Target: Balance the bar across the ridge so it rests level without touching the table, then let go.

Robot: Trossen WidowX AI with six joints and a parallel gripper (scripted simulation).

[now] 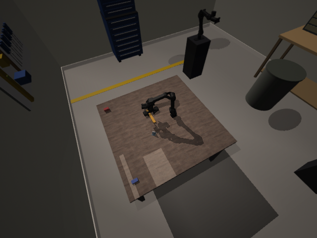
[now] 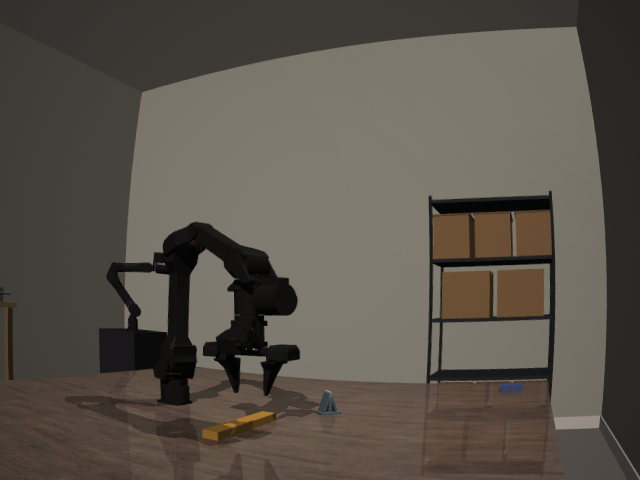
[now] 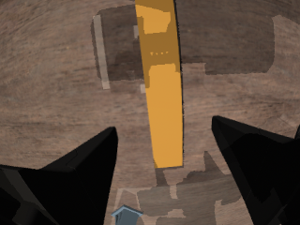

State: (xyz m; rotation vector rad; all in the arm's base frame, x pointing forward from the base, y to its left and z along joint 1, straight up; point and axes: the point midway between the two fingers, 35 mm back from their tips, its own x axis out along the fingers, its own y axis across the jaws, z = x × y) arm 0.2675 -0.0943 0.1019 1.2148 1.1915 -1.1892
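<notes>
Now: gripper tip 6 cm above the orange bar and 3 cm to the left of it. From my gripper tip the other things lie so: blue block 59 cm to the left, 47 cm ahead, 6 cm below; then red block 47 cm ahead, 41 cm to the right, 5 cm below.
</notes>
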